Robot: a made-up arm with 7 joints. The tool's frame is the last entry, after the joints.
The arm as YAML. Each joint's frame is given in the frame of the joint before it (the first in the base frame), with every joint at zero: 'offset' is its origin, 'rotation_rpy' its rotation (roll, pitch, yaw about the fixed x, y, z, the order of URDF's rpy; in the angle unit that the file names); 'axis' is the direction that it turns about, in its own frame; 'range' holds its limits. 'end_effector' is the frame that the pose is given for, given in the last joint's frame.
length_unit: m
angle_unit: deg
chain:
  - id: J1
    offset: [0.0, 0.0, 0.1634]
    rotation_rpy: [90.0, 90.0, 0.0]
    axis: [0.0, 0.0, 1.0]
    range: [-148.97, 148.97]
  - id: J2
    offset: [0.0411, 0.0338, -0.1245]
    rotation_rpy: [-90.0, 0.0, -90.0]
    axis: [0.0, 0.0, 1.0]
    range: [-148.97, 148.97]
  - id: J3
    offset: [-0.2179, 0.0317, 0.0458]
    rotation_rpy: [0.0, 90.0, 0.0]
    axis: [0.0, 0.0, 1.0]
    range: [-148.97, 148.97]
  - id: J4
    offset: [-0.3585, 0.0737, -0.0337]
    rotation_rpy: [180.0, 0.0, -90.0]
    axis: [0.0, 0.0, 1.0]
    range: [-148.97, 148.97]
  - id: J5
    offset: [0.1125, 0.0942, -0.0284]
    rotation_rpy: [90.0, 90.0, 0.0]
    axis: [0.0, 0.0, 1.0]
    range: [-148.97, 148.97]
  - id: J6
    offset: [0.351, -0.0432, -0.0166]
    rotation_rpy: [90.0, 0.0, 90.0]
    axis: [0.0, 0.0, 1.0]
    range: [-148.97, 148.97]
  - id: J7
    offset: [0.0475, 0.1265, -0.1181]
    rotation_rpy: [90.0, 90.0, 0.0]
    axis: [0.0, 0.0, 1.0]
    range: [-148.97, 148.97]
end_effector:
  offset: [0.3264, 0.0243, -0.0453]
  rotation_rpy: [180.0, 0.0, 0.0]
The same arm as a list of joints. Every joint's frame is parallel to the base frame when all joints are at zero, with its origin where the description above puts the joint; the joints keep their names.
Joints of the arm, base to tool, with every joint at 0 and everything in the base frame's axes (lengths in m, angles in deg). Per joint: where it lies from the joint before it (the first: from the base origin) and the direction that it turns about. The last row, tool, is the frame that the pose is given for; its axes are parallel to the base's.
J1: axis -y xyz 0 0 0.1634
J2: axis -z xyz 0.0338 0.1245 -0.0411
J3: axis -x xyz 0.2179 0.0317 -0.0458
J4: axis +x xyz 0.0337 0.0737 -0.3585
J5: axis +z xyz -0.0284 -0.1125 -0.0942
J6: axis -x xyz -0.351 0.0432 -0.0166
J7: axis -z xyz 0.1181 -0.0475 0.1265
tool: xyz 0.3264 -0.0243 0.0453
Joint limits (deg, base to tool): -148.97..148.97 -148.97..148.97 -148.97..148.97 -148.97..148.97 -148.97..148.97 -148.97..148.97 -148.97..148.97

